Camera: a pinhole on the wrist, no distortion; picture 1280 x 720 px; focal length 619.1 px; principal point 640.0 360.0 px. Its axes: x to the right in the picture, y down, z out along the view. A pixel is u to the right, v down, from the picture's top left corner.
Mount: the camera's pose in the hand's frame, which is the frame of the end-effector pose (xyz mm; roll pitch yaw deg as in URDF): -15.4 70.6 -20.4 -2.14 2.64 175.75
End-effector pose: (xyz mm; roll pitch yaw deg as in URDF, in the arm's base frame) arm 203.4 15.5 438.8 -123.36 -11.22 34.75
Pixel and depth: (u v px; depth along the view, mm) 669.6 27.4 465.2
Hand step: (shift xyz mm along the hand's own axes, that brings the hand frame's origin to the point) -42.1 305.6 452.3
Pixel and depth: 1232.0 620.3 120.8
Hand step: -140.0 24.4 93.0
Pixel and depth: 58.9 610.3 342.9
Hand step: 278.5 -103.0 331.6
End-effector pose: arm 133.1 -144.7 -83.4 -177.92 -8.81 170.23
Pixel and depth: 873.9 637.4 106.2
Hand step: -64.0 22.6 82.0
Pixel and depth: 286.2 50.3 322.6
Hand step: 164.2 206.9 316.1
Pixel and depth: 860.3 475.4 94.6
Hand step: -54.8 52.3 71.8
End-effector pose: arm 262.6 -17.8 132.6 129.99 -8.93 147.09
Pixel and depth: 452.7 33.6 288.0
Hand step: 68.4 205.7 276.8
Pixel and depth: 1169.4 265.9 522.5
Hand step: -480.2 165.2 483.6
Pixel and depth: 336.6 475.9 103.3
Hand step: 28.6 44.1 84.3
